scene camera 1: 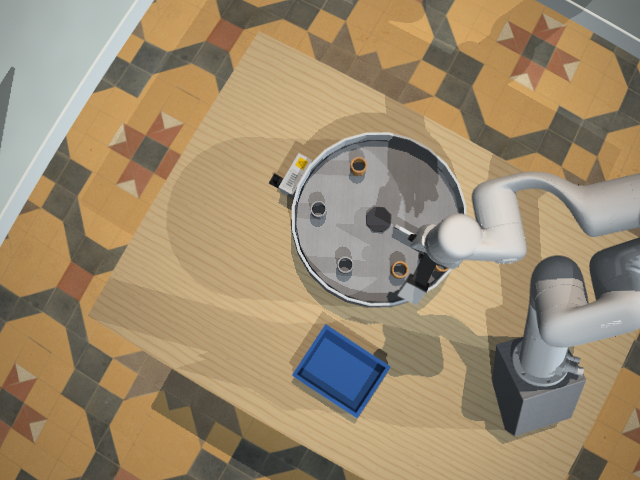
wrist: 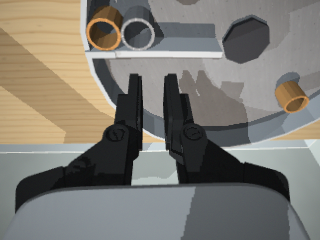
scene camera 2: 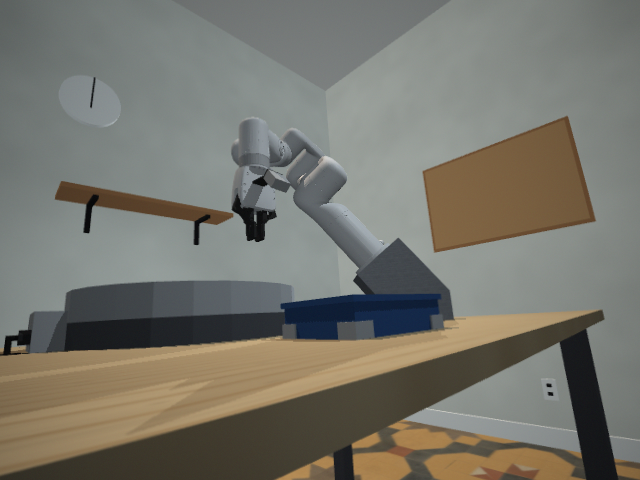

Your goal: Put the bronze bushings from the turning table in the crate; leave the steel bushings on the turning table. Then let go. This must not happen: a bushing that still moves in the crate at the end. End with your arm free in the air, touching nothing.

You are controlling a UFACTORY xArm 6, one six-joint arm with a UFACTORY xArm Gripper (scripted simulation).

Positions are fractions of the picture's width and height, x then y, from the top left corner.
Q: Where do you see a blue crate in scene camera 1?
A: At 0.52, 0.76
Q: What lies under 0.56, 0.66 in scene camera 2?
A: A blue crate.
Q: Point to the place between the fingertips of my gripper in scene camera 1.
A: At 0.67, 0.53
